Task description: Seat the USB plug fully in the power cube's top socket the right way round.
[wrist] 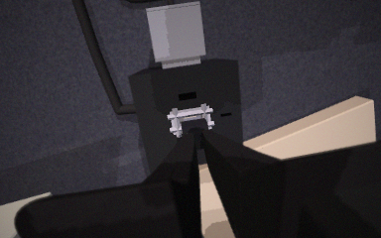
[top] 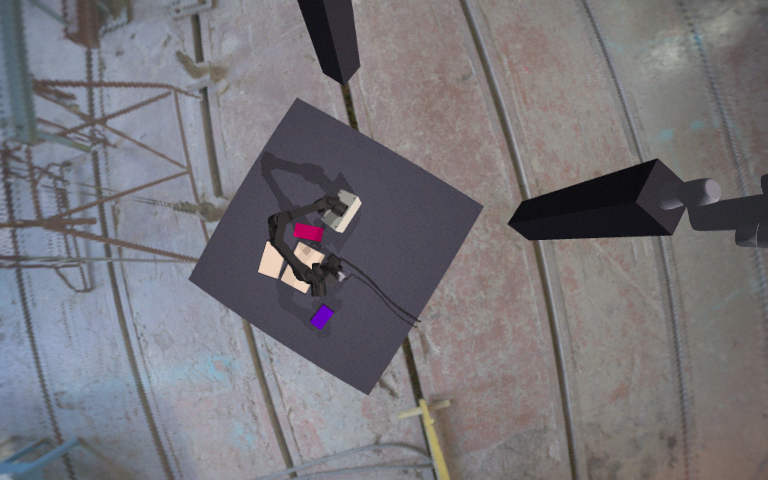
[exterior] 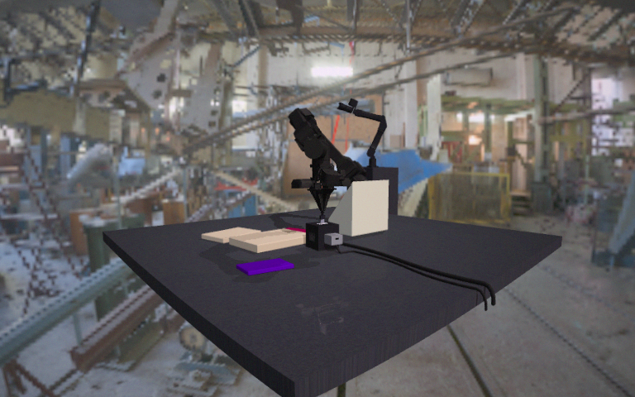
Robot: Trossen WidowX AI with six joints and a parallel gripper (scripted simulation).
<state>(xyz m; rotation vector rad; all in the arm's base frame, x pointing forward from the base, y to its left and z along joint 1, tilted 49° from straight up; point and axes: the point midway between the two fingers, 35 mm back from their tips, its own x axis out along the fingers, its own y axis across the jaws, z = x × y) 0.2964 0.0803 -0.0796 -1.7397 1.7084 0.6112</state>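
My gripper tip is 20 mm above the black USB plug. Round my gripper tip: USB socket: 50 mm below; purple card: 270 mm ahead, 110 mm below, 100 mm to the left; magenta card: 240 mm to the right, 110 mm below, 80 mm behind.
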